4 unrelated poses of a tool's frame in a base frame.
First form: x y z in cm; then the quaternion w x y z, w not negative.
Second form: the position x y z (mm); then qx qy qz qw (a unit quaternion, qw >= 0). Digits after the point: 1 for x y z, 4 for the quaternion.
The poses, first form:
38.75, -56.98, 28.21, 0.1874, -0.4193, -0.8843, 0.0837
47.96, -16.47, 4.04, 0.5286, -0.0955, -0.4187, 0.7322
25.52, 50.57, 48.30, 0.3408, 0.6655, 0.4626, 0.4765
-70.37, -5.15, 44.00, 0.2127, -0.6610, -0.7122, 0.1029
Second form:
387.5, -569.8, 282.1, -0.4193, -0.8843, 0.0837, 0.1874
479.6, -164.7, 40.4, -0.0955, -0.4187, 0.7322, 0.5286
255.2, 505.7, 483.0, 0.6655, 0.4626, 0.4765, 0.3408
-703.7, -51.5, 440.0, -0.6610, -0.7122, 0.1029, 0.2127

